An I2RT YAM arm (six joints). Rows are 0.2 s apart.
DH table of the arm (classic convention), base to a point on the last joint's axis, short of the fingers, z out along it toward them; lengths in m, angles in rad. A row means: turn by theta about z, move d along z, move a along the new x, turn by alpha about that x. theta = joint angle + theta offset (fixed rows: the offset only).
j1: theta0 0  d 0.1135  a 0.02  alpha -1.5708
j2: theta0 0  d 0  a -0.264  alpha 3.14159
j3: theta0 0.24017  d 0  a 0.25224  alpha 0
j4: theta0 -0.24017  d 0  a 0.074  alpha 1.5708
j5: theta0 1.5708  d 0  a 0  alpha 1.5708
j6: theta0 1.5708  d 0.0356  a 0  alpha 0
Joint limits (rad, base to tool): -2.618..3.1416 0..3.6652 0..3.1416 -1.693..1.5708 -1.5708..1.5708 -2.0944..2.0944
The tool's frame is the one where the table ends.
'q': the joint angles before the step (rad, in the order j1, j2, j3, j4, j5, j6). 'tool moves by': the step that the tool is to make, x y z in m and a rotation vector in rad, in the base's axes. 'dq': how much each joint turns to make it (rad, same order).
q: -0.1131 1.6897 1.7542 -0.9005 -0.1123 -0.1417
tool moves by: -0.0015 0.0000 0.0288 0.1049 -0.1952 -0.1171
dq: -0.0003 -0.0473 -0.0001 0.1546 0.0020 0.1729
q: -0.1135 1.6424 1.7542 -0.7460 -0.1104 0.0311
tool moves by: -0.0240 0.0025 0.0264 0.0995 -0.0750 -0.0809
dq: 0.0000 -0.0803 0.0000 -0.0025 0.0068 0.1350
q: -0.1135 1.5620 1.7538 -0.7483 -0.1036 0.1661
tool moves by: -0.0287 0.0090 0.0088 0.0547 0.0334 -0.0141
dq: 0.0183 -0.0801 -0.0233 -0.0894 -0.0004 0.0607
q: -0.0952 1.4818 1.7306 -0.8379 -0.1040 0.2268
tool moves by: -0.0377 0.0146 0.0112 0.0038 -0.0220 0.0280
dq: 0.0414 -0.1224 -0.0586 -0.0409 0.0083 0.0119
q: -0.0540 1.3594 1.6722 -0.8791 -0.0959 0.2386
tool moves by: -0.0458 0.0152 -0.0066 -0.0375 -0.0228 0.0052
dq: 0.0678 -0.1760 -0.1527 0.0004 0.0727 0.0015
